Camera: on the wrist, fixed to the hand. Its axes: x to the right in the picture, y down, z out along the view.
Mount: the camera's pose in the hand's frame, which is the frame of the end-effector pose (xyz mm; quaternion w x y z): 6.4 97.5 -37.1 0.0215 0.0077 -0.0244 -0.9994
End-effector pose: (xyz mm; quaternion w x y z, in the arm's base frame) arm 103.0 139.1 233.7 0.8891 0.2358 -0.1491 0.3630
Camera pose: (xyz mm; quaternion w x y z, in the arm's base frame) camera 41.1 223.3 235.5 0.3764 0.1698 0.2136 -0.8854
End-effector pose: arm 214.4 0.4 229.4 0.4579 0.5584 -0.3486 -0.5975
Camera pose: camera 266.7 -35.0 312.7 0.6001 -0.3494 -0.5348 0.4814
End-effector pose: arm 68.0 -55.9 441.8 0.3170 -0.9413 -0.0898 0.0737
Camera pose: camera 93.4 -152.5 411.0 0.0855 0.0737 -0.9499 -0.2916
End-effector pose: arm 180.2 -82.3 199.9 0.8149 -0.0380 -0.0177 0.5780
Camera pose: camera 93.3 -45.7 154.8 0.5951 0.0373 -0.0538 -0.8010
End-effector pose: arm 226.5 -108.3 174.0 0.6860 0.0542 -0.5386 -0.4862
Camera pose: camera 314.9 -78.8 221.3 0.4847 -0.5329 -0.0221 0.6932
